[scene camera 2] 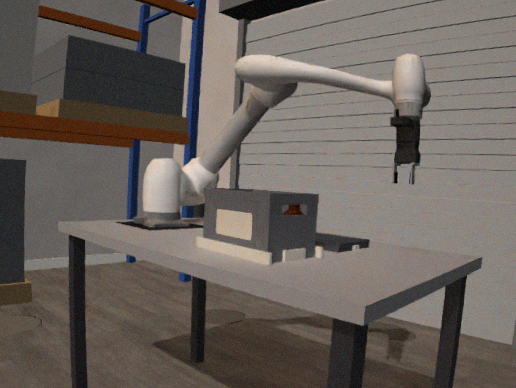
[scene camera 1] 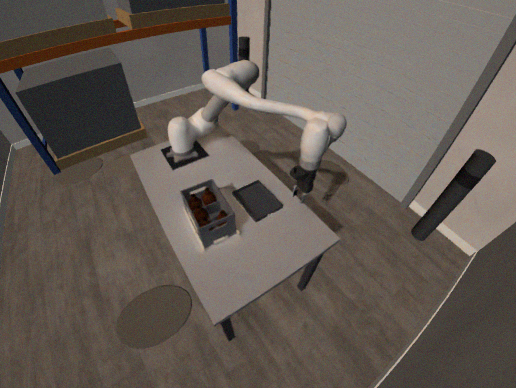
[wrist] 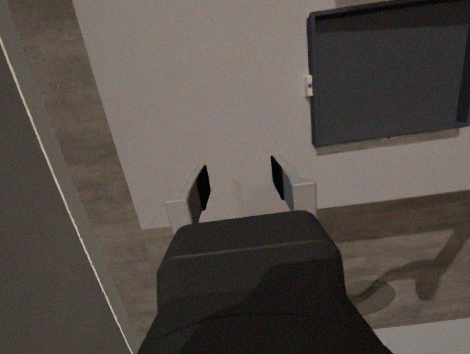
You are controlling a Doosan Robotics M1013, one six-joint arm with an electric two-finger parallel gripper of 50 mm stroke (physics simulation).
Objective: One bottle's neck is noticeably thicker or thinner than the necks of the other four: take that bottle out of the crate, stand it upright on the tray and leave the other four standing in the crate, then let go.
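Places are measured from the arm's base along level axes (x ahead, y left, z up), in metres.
Where they show: gripper, fingertip midpoint: point(scene camera 2: 403, 183) point(scene camera 1: 298, 198) point(wrist: 239, 173); arm's base, origin of the base link: point(scene camera 2: 161, 224) point(scene camera 1: 184, 152).
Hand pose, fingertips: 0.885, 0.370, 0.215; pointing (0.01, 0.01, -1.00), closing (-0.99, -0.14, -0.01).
Things, the pixels of their top centre, and the offset from my fingertips, as dx, dy, dz. "spot": a spot on its surface instead. Level surfaces: height alone.
- grey crate, middle of its top: point(scene camera 2: 260, 190) point(scene camera 1: 206, 201) -0.212, -0.400, -0.043
- bottle, middle of its top: point(scene camera 2: 294, 197) point(scene camera 1: 222, 212) -0.126, -0.347, -0.055
- table, its level: dz -0.218
- small pale block, surface spot: point(wrist: 309, 85) spot: -0.110, -0.080, -0.203
The grey crate point(scene camera 1: 223, 232) point(scene camera 2: 259, 227) stands upright on the table, with several brown bottles in it. Bottle tops show at the back left point(scene camera 1: 194, 201), at the back right point(scene camera 1: 208, 196) and nearer the front point(scene camera 1: 201, 216). Part of one bottle point(scene camera 2: 292, 209) shows through the crate's handle opening. The neck thicknesses are too small to compare. The dark, shallow tray point(scene camera 1: 257, 200) point(scene camera 2: 345, 243) point(wrist: 390, 80) lies beside the crate, with no bottle on it. My gripper point(scene camera 1: 299, 193) point(scene camera 2: 404, 181) point(wrist: 239, 173) is open and empty, pointing down, high up on the tray's far side from the crate.
The table point(scene camera 1: 265, 260) point(scene camera 2: 330, 280) point(wrist: 200, 100) carries the arm's base at its far end. Pale strips point(scene camera 2: 235, 251) run along the crate's foot. A small pale block point(wrist: 309, 85) touches the tray's edge. A rack with blue posts point(scene camera 2: 194, 75) stands behind the arm.
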